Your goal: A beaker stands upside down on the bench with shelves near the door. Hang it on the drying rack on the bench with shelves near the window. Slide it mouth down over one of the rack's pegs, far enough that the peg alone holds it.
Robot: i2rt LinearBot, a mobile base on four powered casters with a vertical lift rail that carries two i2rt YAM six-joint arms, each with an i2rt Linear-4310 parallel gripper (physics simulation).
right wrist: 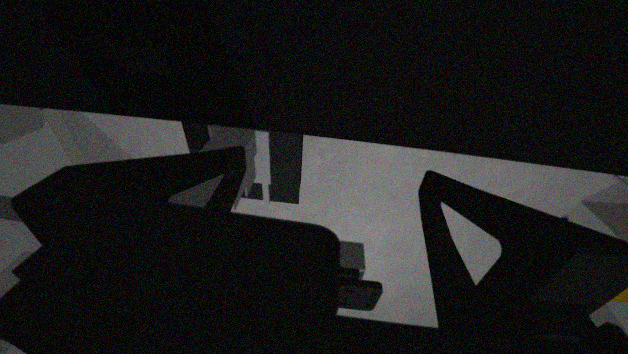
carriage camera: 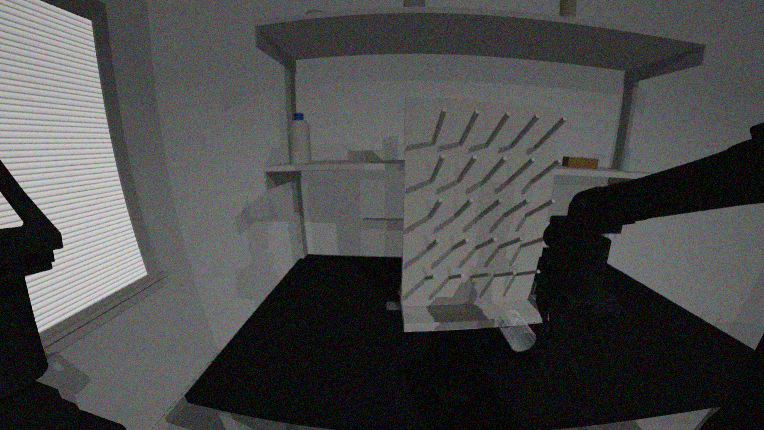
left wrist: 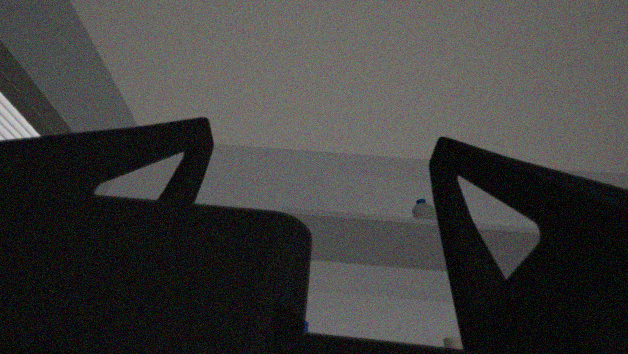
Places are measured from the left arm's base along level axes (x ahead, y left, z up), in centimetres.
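Where they show: left gripper, fingertip midpoint: [left wrist: 321, 141]; right gripper, fingertip midpoint: [right wrist: 333, 169] [carriage camera: 569, 336].
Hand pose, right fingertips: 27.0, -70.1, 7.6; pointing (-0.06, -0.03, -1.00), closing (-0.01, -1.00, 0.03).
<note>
Each offset is from my right fingertips to the top centre of the thing, as dx, dy, dz. "*": to the spot under its first point. Level surfaces: height alone.
The clear beaker @[+16.0, +0.9, -9.2] [carriage camera: 517, 332] lies on its side on the dark bench @[dz -16.3] [carriage camera: 320, 347] in the carriage view, at the right end of the drying rack's front edge. The pale drying rack [carriage camera: 419, 120] stands upright with rows of slanted pegs; no beaker shows on the visible pegs. My right gripper [right wrist: 333, 169] is open and empty. In the carriage view it is low, just right of the rack and beaker, its fingers lost against the dark bench. The beaker does not show in the right wrist view. My left gripper [left wrist: 321, 141] is open and empty, pointing at wall and ceiling.
A shelf [carriage camera: 331, 166] behind the rack holds a blue-capped bottle @[* +47.9, +67.6, +37.2] [carriage camera: 300, 141] at left and an orange-brown box @[* +51.7, -38.0, +31.6] [carriage camera: 581, 162] at right. A wide upper shelf @[dz +73.3] [carriage camera: 427, 40] spans above. A window with blinds @[* +27.5, +160.3, +36.8] [carriage camera: 58, 160] is at left. The bench edge [right wrist: 400, 142] crosses the right wrist view.
</note>
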